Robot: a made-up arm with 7 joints. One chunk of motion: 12 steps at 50 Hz.
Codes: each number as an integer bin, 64 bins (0 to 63) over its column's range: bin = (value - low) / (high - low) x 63, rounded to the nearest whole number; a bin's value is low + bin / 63 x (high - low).
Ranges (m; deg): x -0.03..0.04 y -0.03..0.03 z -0.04..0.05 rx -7..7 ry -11..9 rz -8..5
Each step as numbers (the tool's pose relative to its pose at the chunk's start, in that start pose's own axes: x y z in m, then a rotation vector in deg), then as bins.
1 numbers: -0.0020 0.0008 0.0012 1.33 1.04 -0.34
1 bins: 25 32 29 37 38 37
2 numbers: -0.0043 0.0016 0.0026 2.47 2.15 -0.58
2 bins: 23 33 30 43 41 36
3 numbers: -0.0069 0.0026 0.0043 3.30 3.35 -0.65
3 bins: 21 34 31 46 45 36
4 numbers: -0.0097 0.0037 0.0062 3.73 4.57 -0.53
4 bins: 18 35 32 48 49 36
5 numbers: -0.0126 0.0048 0.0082 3.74 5.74 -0.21
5 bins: 16 37 34 48 53 38
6 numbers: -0.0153 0.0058 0.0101 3.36 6.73 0.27
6 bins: 13 38 35 47 56 40
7 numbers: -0.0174 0.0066 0.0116 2.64 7.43 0.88
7 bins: 11 38 36 43 58 43
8 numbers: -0.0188 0.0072 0.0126 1.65 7.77 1.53
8 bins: 10 39 37 39 59 46
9 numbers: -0.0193 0.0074 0.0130 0.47 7.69 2.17
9 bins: 10 39 37 34 59 49
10 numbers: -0.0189 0.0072 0.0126 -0.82 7.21 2.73
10 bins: 10 39 37 28 57 52
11 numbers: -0.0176 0.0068 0.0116 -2.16 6.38 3.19
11 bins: 11 39 36 22 55 54
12 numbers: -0.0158 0.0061 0.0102 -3.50 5.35 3.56
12 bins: 13 38 35 16 52 56
